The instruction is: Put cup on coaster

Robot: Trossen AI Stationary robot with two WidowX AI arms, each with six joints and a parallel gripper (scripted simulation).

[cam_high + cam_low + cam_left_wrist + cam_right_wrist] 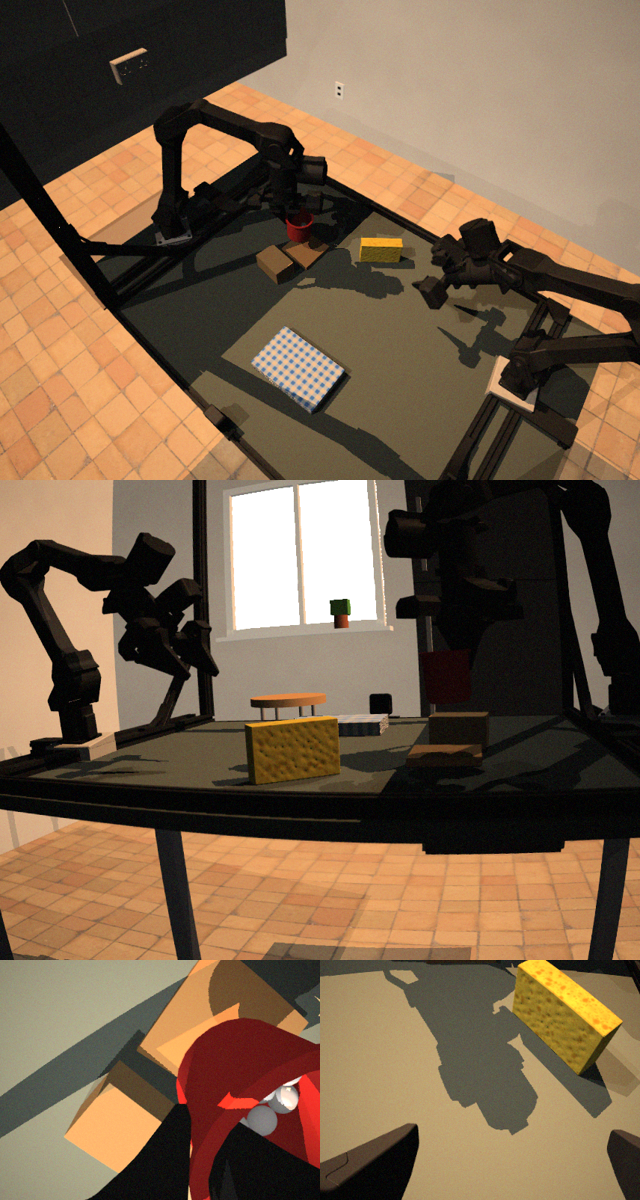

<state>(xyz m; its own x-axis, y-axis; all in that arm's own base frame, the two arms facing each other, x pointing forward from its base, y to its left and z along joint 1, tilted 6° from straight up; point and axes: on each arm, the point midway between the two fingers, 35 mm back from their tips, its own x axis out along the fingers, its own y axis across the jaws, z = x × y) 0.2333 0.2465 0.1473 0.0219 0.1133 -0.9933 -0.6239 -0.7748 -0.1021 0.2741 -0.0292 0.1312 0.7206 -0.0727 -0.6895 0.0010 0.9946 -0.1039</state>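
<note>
Now: left hand 1 cm short of the red cup, 3 cm to the left of it and 4 cm above it. Also, from my left hand: brown coaster 2 cm ahead, 4 cm to the right, 15 cm below; then brown block 7 cm behind, 13 cm below.
</note>
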